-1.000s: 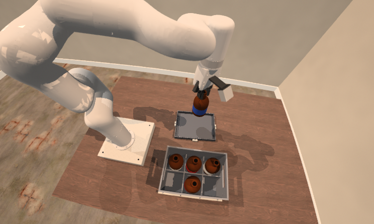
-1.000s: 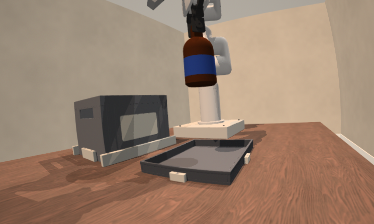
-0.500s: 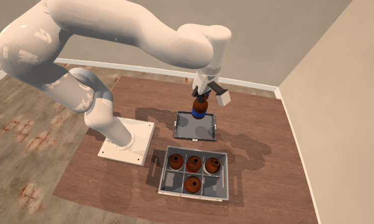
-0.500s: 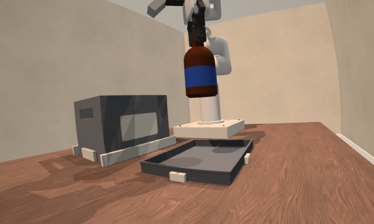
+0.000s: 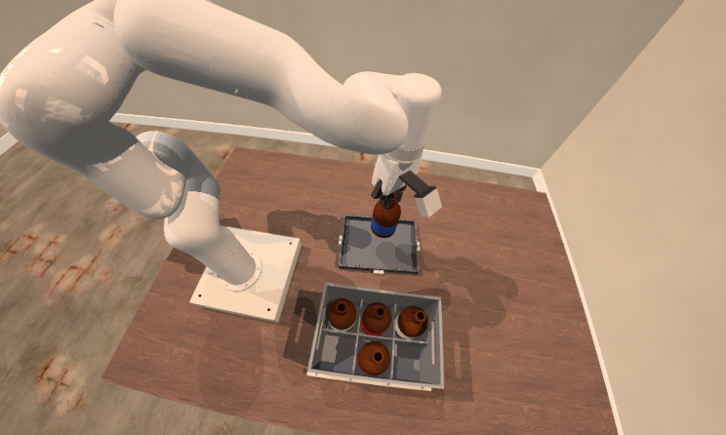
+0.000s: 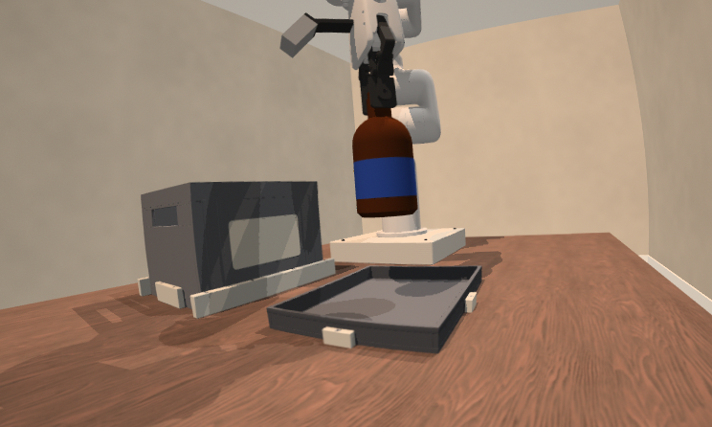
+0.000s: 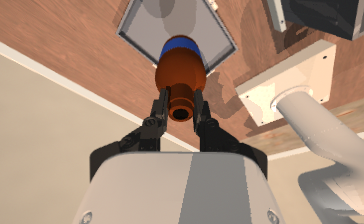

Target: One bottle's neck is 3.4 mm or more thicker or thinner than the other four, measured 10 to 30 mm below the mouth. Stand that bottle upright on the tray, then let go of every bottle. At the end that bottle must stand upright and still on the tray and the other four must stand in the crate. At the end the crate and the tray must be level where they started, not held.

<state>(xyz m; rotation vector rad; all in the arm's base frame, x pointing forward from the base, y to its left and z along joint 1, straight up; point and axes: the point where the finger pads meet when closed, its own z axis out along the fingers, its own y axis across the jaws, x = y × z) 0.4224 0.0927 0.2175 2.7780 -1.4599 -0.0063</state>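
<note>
The dark tray is 25 cm below my hand. Round my hand: brown bottle 25 cm to the right, 18 cm below, 4 cm behind; dark grey crate 29 cm to the right, 18 cm below, 5 cm behind.
</note>
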